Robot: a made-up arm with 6 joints. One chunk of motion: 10 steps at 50 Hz.
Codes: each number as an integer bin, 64 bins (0 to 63) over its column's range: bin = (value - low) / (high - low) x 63, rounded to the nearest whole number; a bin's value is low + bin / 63 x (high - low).
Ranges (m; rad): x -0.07..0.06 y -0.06..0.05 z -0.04..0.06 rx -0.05..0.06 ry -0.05..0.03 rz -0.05..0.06
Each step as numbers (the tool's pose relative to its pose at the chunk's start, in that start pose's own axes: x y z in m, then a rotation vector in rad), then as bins.
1 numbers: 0.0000 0.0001 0.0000 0.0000 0.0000 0.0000
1 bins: 34 34 25 29 39 29
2 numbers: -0.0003 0.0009 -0.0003 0.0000 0.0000 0.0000
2 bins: 34 35 25 29 39 29
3 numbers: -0.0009 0.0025 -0.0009 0.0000 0.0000 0.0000
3 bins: 33 36 25 29 39 29
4 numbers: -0.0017 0.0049 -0.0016 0.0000 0.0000 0.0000
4 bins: 33 37 24 29 39 29
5 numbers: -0.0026 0.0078 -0.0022 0.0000 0.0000 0.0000
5 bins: 33 39 24 29 39 29
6 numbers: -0.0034 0.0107 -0.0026 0.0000 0.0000 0.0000
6 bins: 32 40 24 29 39 29
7 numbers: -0.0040 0.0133 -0.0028 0.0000 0.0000 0.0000
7 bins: 32 42 23 29 39 29
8 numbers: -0.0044 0.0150 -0.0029 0.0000 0.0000 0.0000
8 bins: 32 43 23 29 39 29
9 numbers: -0.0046 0.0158 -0.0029 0.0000 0.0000 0.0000
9 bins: 32 43 23 29 39 29
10 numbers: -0.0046 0.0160 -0.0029 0.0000 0.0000 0.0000
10 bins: 32 44 23 29 39 29
